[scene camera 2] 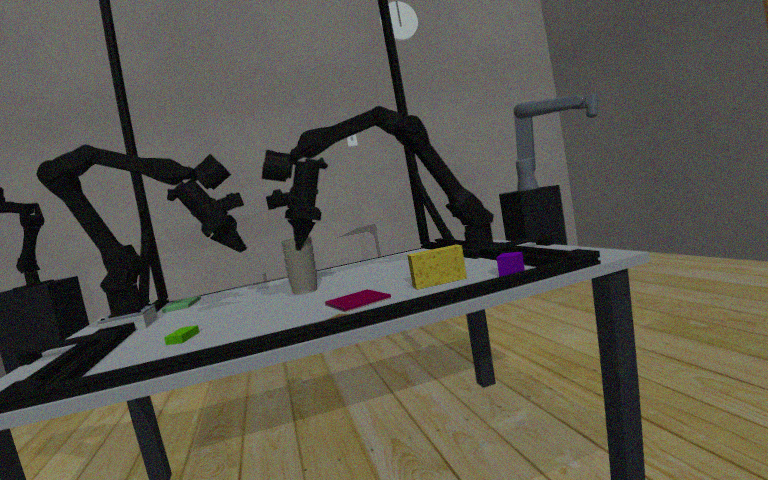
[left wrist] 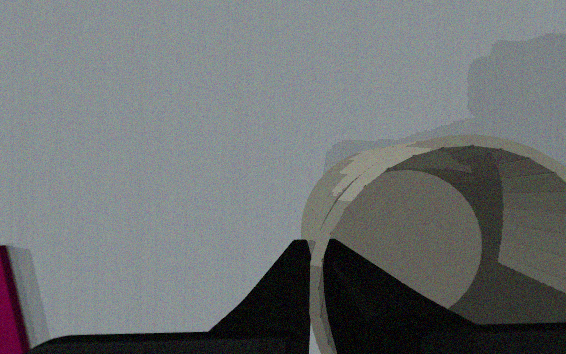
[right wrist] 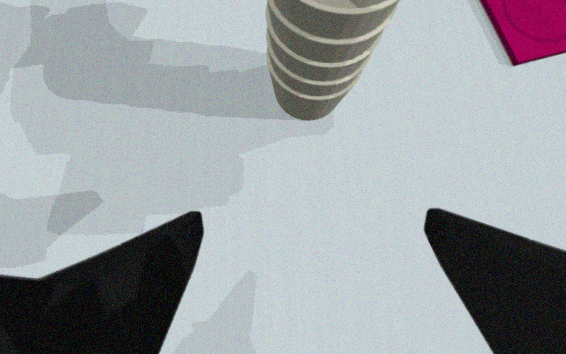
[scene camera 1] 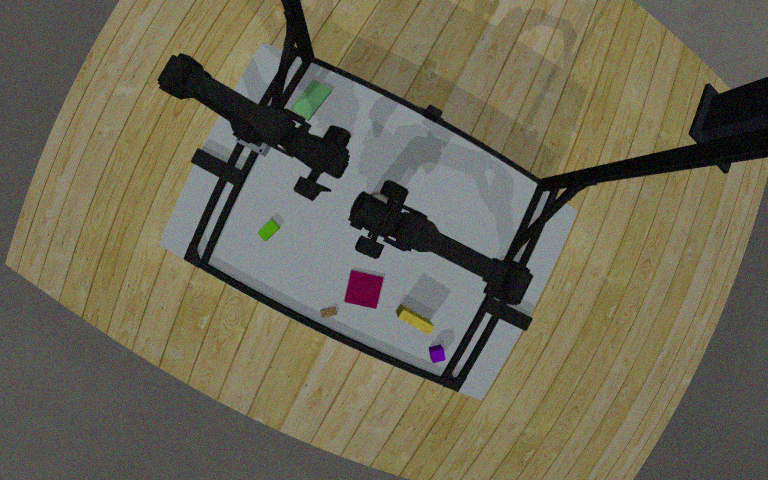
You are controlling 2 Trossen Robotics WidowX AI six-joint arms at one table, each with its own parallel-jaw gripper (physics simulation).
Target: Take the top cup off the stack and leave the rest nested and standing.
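Places are measured from the left arm's base along level axes (x ahead, y left, z up), in centimetres.
Pixels of known places: left gripper, fingertip midpoint: [scene camera 2: 298, 250] [left wrist: 313, 253]; right gripper, fingertip midpoint: [scene camera 2: 244, 250] [right wrist: 313, 220]; left arm's base, origin of the base link: [scene camera 2: 480, 245]; right arm's base, origin of the base link: [scene camera 2: 127, 312].
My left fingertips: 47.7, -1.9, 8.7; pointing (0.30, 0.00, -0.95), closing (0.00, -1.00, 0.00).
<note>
For each thing: its top centre in the pictures, then the offset to it from my left fingertips, as dx, dy, dz. Level surfaces: height alone.
- grey table, its level: dz -10.8
- top cup, middle of its top: [left wrist: 473, 292] [scene camera 2: 295, 238] [scene camera 1: 378, 204] -0.4, -3.5, +2.6
- magenta tile, middle of its top: [right wrist: 538, 9] [scene camera 2: 356, 297] [scene camera 1: 363, 289] -7.2, +20.7, -10.0
- yellow sponge, middle of its top: [scene camera 2: 434, 249] [scene camera 1: 416, 322] -24.6, +22.5, -3.8
- purple cube, middle of its top: [scene camera 2: 509, 254] [scene camera 1: 438, 356] -36.8, +30.6, -6.8
- small brown block, middle of its top: [scene camera 1: 328, 312] -0.3, +31.8, -10.0
- bright green block, middle of its top: [scene camera 2: 181, 331] [scene camera 1: 268, 230] +26.3, +16.2, -9.3
- pale green card, middle of its top: [scene camera 2: 182, 302] [scene camera 1: 310, 99] +31.9, -25.6, -9.8
A stack of nested beige-grey cups [scene camera 2: 300, 272] [right wrist: 317, 70] stands upright on the grey table [scene camera 1: 454, 190], with several pale rims showing down its side. In scene camera 1 my left wrist hides almost all of it. My left gripper [scene camera 2: 301, 244] [left wrist: 313, 253] points straight down onto the stack and is shut on the wall of the top cup [left wrist: 387, 218], one finger inside the rim and one outside. My right gripper [scene camera 2: 238, 246] [right wrist: 313, 220] is open and empty. It hangs in the air to the left of the stack, tilted towards it.
A magenta tile [scene camera 1: 363, 289] [scene camera 2: 358, 300], a yellow sponge [scene camera 1: 414, 319] [scene camera 2: 435, 266], a purple cube [scene camera 1: 436, 353] [scene camera 2: 510, 263] and a small brown block [scene camera 1: 329, 311] lie near the front edge. A bright green block [scene camera 1: 269, 230] [scene camera 2: 182, 334] and a pale green card [scene camera 1: 311, 99] lie at the left.
</note>
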